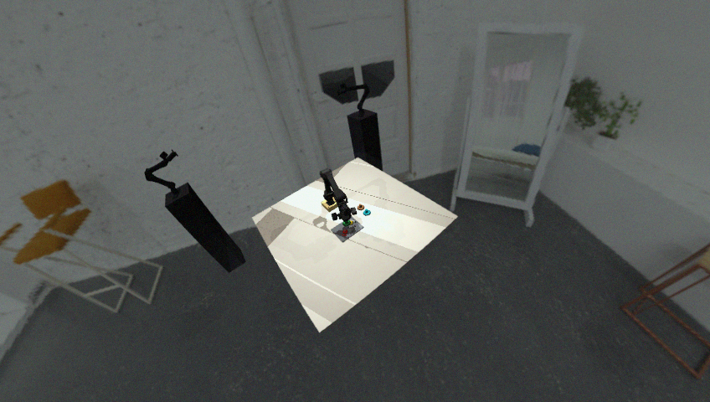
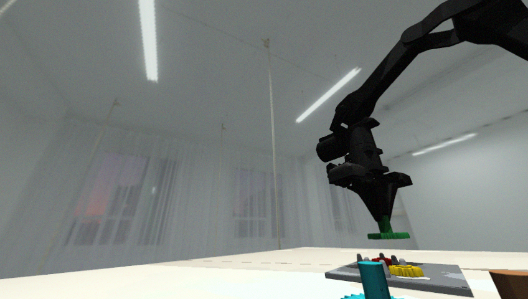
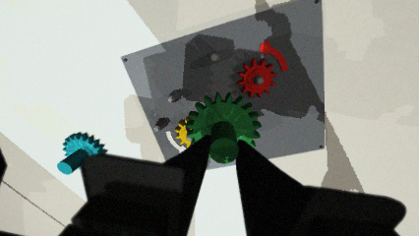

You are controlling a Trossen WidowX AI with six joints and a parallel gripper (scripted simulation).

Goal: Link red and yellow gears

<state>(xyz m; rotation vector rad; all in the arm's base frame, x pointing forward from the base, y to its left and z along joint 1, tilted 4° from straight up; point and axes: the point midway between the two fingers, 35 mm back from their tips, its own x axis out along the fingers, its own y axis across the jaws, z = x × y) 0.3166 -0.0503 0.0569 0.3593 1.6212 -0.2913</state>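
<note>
My gripper tip is 10 mm above the green gear. The rest, counted from my gripper tip: yellow gear 20 mm behind, 40 mm to the left, 70 mm below; then red gear 30 mm ahead, 40 mm to the right, 70 mm below; then grey board 10 mm to the right, 80 mm below.
</note>
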